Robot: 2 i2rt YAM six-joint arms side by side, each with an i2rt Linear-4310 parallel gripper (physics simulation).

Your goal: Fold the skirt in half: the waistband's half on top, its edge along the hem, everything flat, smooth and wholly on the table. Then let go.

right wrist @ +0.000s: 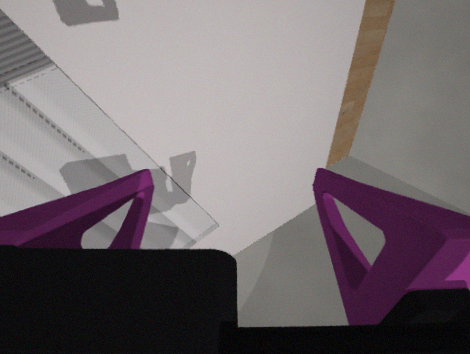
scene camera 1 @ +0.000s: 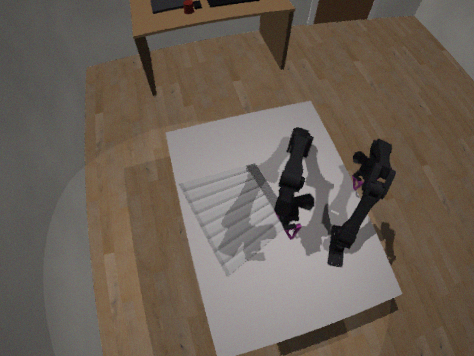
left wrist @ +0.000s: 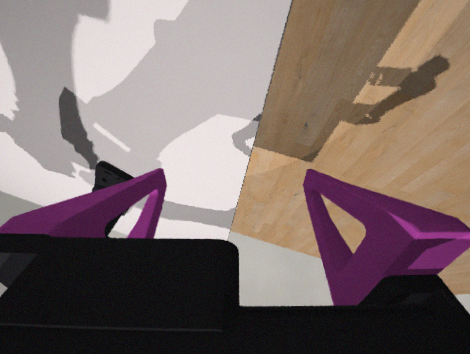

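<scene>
A light grey pleated skirt (scene camera 1: 206, 206) (right wrist: 30, 120) lies flat and unfolded at the left of the table in scene camera 1. Its dark ribbed waistband (scene camera 1: 258, 176) (right wrist: 17, 50) is on the right side, running partly under the right arm; the hem is on the left. My right gripper (scene camera 1: 293, 232) (right wrist: 233, 177) is open and empty, above the table near the skirt's lower right side. My left gripper (scene camera 1: 357, 183) (left wrist: 235, 176) is open and empty near the table's right edge, away from the skirt. The skirt does not show in the left wrist view.
The white table (scene camera 1: 280, 305) (left wrist: 200, 115) (right wrist: 260, 90) carries both arms, whose shadows fall across it and the skirt. A small white strip (scene camera 1: 334, 212) (left wrist: 112, 137) shows between the arms. A wooden desk (scene camera 1: 215, 22) with a red cup (scene camera 1: 188, 6) stands beyond the table.
</scene>
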